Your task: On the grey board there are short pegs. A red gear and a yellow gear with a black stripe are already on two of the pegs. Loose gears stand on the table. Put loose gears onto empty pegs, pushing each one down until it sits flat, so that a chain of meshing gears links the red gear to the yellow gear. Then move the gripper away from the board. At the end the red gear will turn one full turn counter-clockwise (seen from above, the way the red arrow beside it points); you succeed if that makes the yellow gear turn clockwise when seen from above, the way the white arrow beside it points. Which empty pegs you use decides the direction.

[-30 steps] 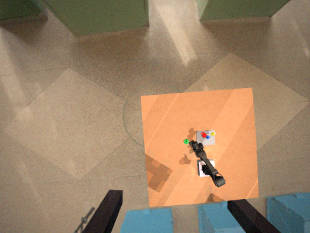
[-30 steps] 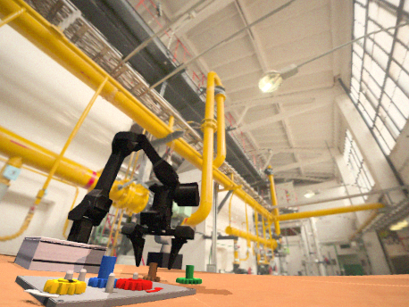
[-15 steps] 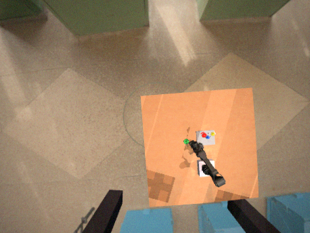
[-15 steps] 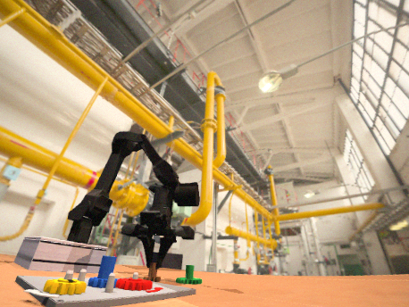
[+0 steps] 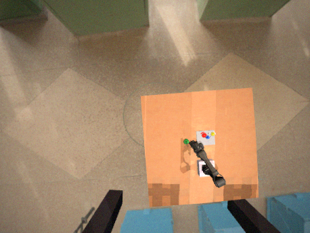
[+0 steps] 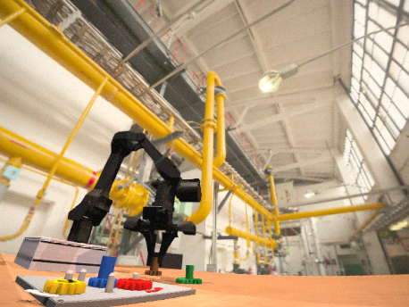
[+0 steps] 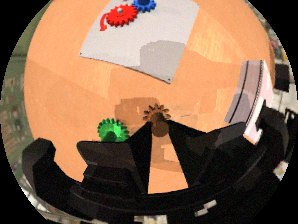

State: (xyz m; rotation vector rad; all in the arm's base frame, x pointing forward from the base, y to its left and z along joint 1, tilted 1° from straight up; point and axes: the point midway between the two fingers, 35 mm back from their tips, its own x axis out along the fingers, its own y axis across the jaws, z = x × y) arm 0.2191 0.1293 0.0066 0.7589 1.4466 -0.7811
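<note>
Right now my gripper tip is 11 cm short of the blue gear, 16 cm to the left of it and 2 cm above it. Round my gripper tip: green gear 5 cm ahead, 7 cm to the left, 3 cm below; grey board 10 cm ahead, 15 cm to the right, 3 cm below; brown gear 1 cm below.
</note>
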